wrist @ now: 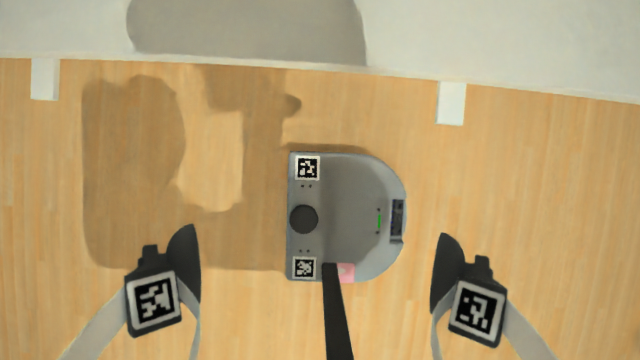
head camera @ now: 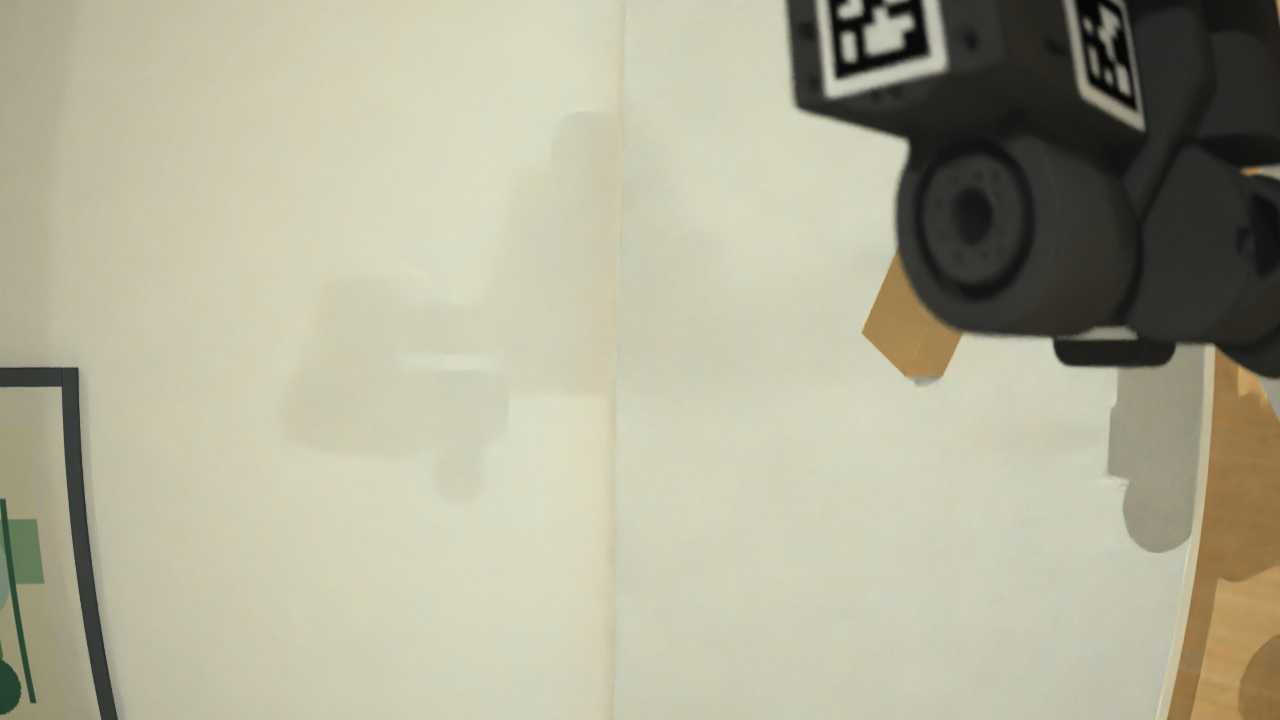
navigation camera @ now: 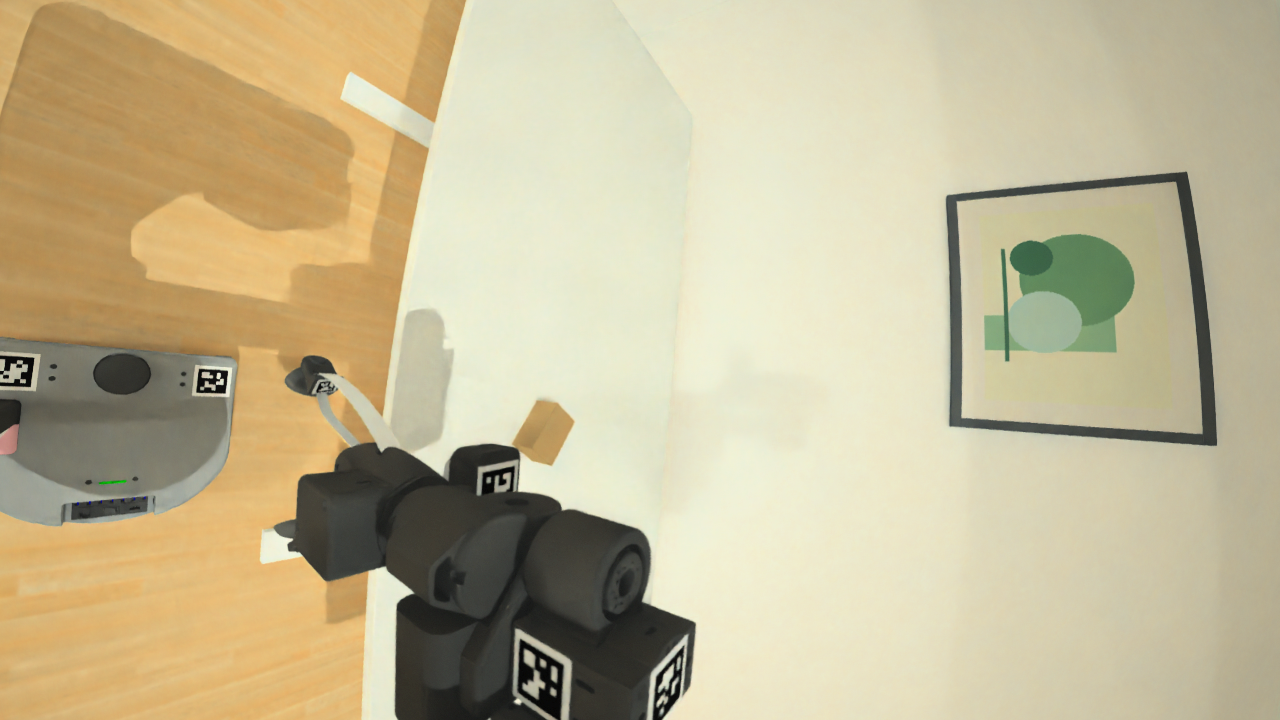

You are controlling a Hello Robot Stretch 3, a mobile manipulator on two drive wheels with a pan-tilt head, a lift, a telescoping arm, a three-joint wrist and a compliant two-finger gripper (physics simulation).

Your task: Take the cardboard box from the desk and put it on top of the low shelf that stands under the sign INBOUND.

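Where they show: gripper, fingertip midpoint: (wrist: 316, 257) (navigation camera: 299, 449); robot's base, origin of the base link: (wrist: 306, 207) (navigation camera: 124, 371).
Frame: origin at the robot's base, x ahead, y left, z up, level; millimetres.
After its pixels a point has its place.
The cardboard box (head camera: 902, 326) @(x -16, y -507, z 771 mm) (navigation camera: 543, 432) @(x -27, y -477, z 771 mm) is a small tan block on the white desk (head camera: 760, 537) @(x 186, y -737, z 721 mm) (navigation camera: 554, 223) @(x 349, y -504, z 721 mm) (wrist: 500, 40) @(x -170, y -278, z 721 mm). In the head view the dark wrist hides part of it. My gripper (navigation camera: 302, 454) @(x -21, y -123, z 820 mm) (wrist: 316, 257) @(x -21, y -123, z 820 mm) is open, its two fingertips wide apart with no object held between them. It hangs over the wooden floor beside the desk's long edge, apart from the box. In the head view the fingers do not show. The box does not show in the wrist view. The low shelf and the sign INBOUND do not show in these views.
My round-ended grey base (navigation camera: 170, 438) @(x -114, y -75, z 160 mm) (wrist: 350, 215) @(x -115, y -13, z 160 mm) stands on the wooden floor (navigation camera: 134, 617) @(x -524, y -40, z 1 mm) (wrist: 550, 225) @(x -795, y 37, z 1 mm). White desk feet (navigation camera: 384, 109) (wrist: 450, 103) stick out from under the desk. A framed green picture (navigation camera: 1074, 304) @(x 290, y -1062, z 1631 mm) hangs on the wall (head camera: 358, 582) @(x 281, y -1084, z 1045 mm) (navigation camera: 805, 582) @(x -393, y -1043, z 1120 mm) behind the desk.
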